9 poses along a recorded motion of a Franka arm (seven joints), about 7 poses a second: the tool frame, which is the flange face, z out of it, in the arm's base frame.
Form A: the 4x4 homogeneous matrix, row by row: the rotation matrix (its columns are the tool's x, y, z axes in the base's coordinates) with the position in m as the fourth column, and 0 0 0 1 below. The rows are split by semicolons.
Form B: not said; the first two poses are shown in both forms.
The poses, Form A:
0.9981 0.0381 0.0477 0.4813; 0.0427 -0.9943 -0.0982 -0.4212; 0.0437 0.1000 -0.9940 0.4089; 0 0 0 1
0.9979 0.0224 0.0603 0.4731; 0.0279 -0.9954 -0.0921 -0.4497; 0.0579 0.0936 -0.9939 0.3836; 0 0 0 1
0.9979 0.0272 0.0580 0.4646; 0.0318 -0.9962 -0.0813 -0.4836; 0.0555 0.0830 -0.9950 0.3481; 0 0 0 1
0.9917 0.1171 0.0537 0.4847; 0.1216 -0.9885 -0.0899 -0.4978; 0.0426 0.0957 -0.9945 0.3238; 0 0 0 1
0.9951 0.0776 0.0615 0.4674; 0.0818 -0.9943 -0.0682 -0.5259; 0.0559 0.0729 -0.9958 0.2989; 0 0 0 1
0.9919 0.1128 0.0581 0.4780; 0.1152 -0.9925 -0.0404 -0.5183; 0.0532 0.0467 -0.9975 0.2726; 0 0 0 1
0.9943 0.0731 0.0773 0.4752; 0.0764 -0.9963 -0.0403 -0.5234; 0.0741 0.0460 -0.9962 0.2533; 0 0 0 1
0.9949 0.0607 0.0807 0.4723; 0.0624 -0.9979 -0.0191 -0.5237; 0.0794 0.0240 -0.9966 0.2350; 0 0 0 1
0.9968 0.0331 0.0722 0.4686; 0.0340 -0.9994 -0.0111 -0.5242; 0.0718 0.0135 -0.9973 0.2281; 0 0 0 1
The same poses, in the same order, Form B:
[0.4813 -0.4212 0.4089 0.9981 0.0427 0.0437 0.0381 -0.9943 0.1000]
[0.4731 -0.4497 0.3836 0.9979 0.0279 0.0579 0.0224 -0.9954 0.0936]
[0.4646 -0.4836 0.3481 0.9979 0.0318 0.0555 0.0272 -0.9962 0.0830]
[0.4847 -0.4978 0.3238 0.9917 0.1216 0.0426 0.1171 -0.9885 0.0957]
[0.4674 -0.5259 0.2989 0.9951 0.0818 0.0559 0.0776 -0.9943 0.0729]
[0.4780 -0.5183 0.2726 0.9919 0.1152 0.0532 0.1128 -0.9925 0.0467]
[0.4752 -0.5234 0.2533 0.9943 0.0764 0.0741 0.0731 -0.9963 0.0460]
[0.4723 -0.5237 0.2350 0.9949 0.0624 0.0794 0.0607 -0.9979 0.0240]
[0.4686 -0.5242 0.2281 0.9968 0.0340 0.0718 0.0331 -0.9994 0.0135]

